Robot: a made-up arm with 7 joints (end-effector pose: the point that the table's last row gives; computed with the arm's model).
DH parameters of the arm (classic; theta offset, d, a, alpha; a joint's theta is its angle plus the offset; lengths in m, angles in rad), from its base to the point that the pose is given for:
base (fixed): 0 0 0 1.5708
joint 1: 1.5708 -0.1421 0 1.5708
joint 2: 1.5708 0 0 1.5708
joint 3: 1.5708 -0.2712 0 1.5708
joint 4: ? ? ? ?
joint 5: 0 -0.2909 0 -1.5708
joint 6: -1.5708 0 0 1.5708
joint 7: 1.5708 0 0 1.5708
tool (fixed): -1.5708 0 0 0
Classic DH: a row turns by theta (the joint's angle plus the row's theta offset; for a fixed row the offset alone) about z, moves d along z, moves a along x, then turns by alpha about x.
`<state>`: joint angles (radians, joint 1 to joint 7).
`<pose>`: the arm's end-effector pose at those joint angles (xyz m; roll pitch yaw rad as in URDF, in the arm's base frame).
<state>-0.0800 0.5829 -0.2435 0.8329 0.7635 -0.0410 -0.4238</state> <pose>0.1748 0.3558 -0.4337 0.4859 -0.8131 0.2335</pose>
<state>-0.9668 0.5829 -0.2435 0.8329 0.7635 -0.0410 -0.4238</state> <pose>-0.2257 0.3558 -0.4095 0.6665 0.0592 0.1599</pose>
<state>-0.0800 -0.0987 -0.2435 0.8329 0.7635 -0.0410 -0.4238</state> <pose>0.1715 0.0445 -0.4747 -0.2631 -0.4706 0.7589</pose>
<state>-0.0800 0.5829 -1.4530 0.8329 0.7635 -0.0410 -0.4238</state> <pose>-0.0153 0.2207 -0.5078 0.2402 -0.2062 -0.6844</pose>
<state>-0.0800 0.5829 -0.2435 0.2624 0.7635 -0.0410 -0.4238</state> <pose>0.0354 0.4308 -0.4753 0.8293 -0.4107 0.3296</pose>
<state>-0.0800 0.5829 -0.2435 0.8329 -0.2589 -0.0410 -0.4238</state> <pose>0.1748 0.3558 -0.4337 1.1460 -0.3644 -0.9149</pose>
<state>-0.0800 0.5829 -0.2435 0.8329 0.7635 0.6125 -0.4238</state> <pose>0.1748 0.3558 -0.4337 0.4670 -0.1604 0.2717</pose>
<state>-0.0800 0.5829 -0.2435 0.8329 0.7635 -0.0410 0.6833</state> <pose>0.1748 0.3558 -0.4337 -0.6212 -0.8131 0.2334</pose>
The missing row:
joint 4: 0 0 0 -1.5708
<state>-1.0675 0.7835 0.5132 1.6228 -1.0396 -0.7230 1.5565</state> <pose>0.0513 0.4239 -0.2606 -0.7950 -0.0537 -2.0649</pose>
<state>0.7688 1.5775 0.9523 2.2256 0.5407 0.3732 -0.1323</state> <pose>-0.0350 0.2349 0.2286 3.0821 0.2741 -2.0460</pose>
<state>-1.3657 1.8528 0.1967 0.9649 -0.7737 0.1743 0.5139</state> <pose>0.2107 0.5487 -0.1957 -0.7208 0.9145 -2.6218</pose>
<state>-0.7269 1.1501 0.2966 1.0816 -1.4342 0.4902 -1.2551</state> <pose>0.1183 0.5451 -0.2365 2.4270 1.3752 -1.1824</pose>
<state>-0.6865 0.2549 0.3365 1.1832 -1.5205 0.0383 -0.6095</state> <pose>-0.0229 0.3243 -0.4291 1.1993 0.4090 -1.3882</pose>
